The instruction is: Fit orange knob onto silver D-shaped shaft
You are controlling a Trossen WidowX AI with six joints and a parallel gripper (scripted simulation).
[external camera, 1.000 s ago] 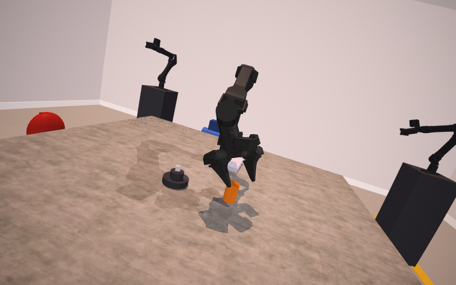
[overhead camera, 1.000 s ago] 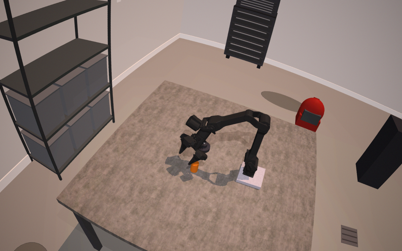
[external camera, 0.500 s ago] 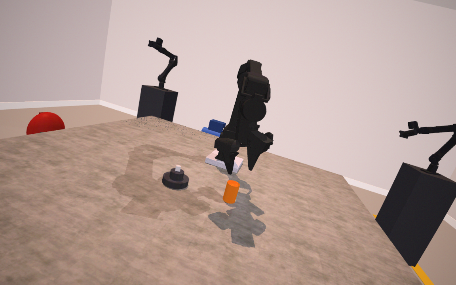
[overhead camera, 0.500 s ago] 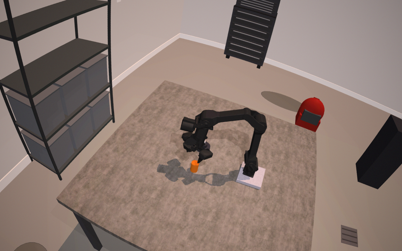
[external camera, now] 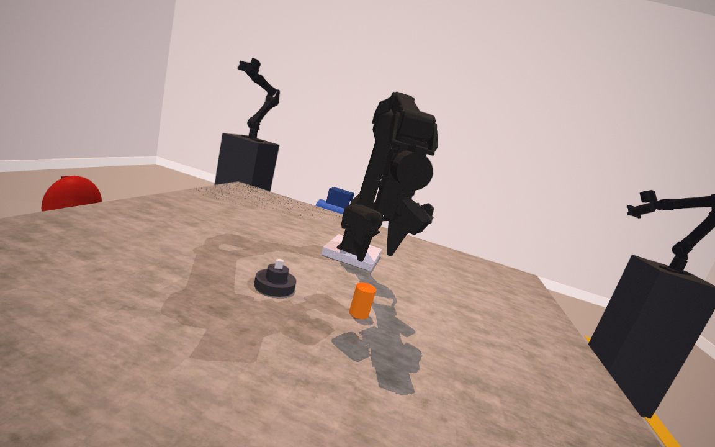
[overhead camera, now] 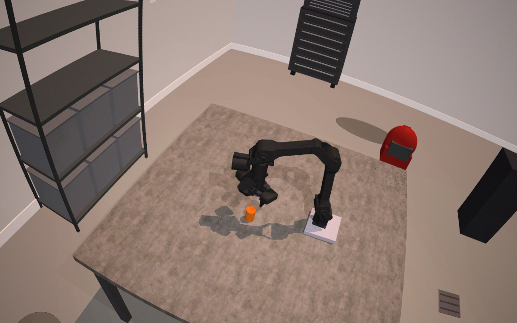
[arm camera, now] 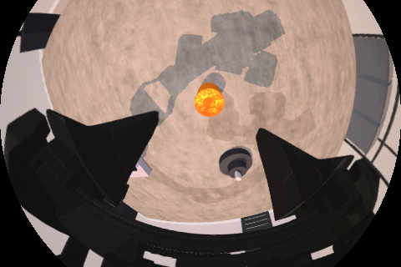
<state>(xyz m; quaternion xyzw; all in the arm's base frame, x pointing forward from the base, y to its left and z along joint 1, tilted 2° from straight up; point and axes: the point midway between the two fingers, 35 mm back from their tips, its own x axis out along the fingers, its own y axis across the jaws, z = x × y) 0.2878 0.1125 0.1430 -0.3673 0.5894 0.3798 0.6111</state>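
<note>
Right now the orange knob is 80 mm below my gripper tip. The rest, counted from my gripper tip: round pedestal 180 mm to the right, 90 mm below, 20 mm ahead.
</note>
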